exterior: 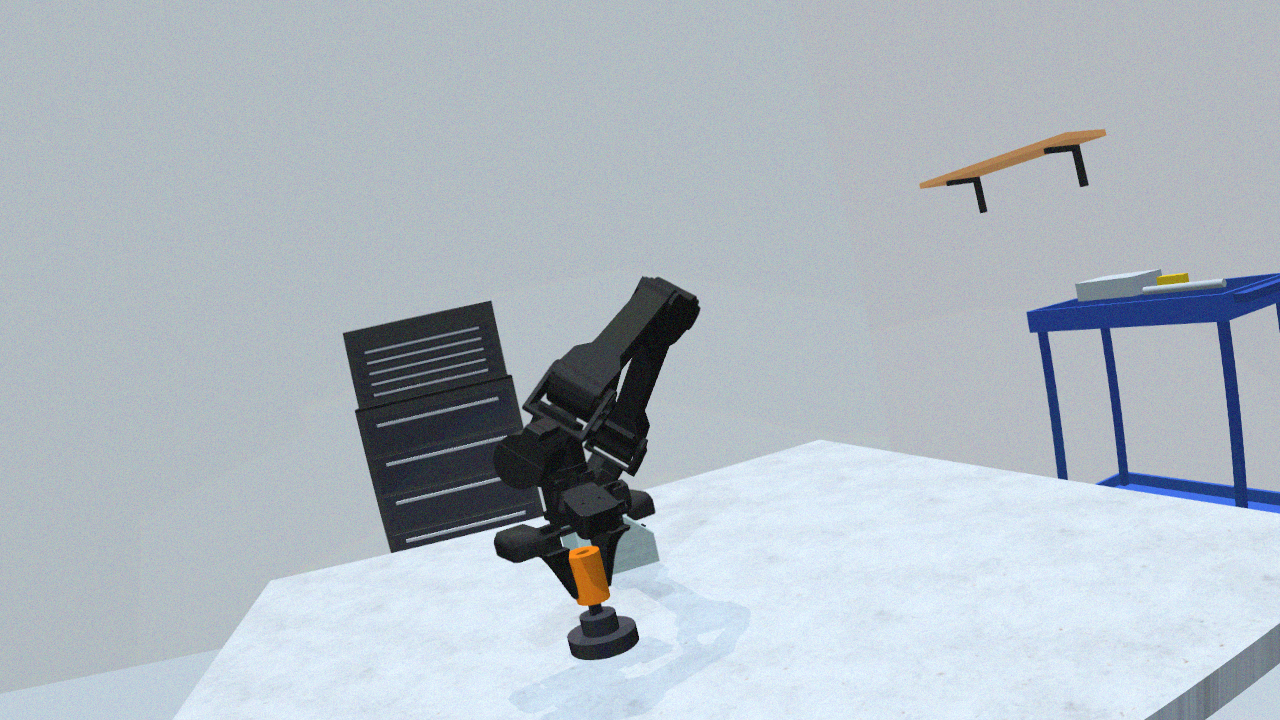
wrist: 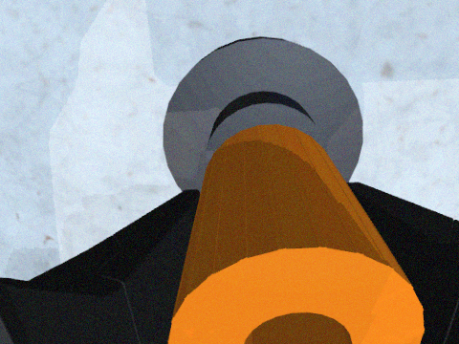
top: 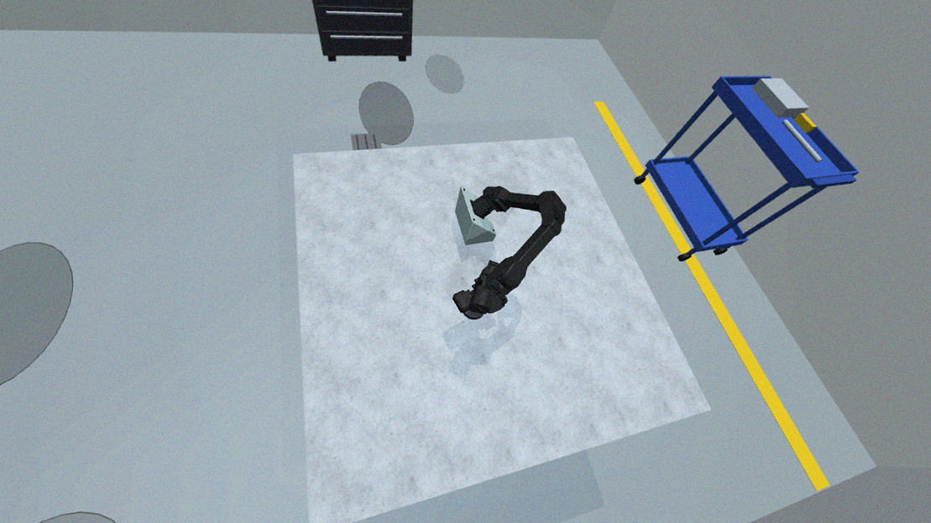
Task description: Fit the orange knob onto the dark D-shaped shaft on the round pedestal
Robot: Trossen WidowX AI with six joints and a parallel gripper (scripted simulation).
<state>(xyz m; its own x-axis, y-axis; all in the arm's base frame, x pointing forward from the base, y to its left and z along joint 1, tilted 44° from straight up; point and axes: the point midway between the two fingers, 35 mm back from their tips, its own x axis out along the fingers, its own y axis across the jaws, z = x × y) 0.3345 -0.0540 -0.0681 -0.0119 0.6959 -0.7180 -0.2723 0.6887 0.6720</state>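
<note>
Now: the orange knob 20 mm above my gripper tip. From my gripper tip the other things lie so: dark round pedestal 40 mm below.
</note>
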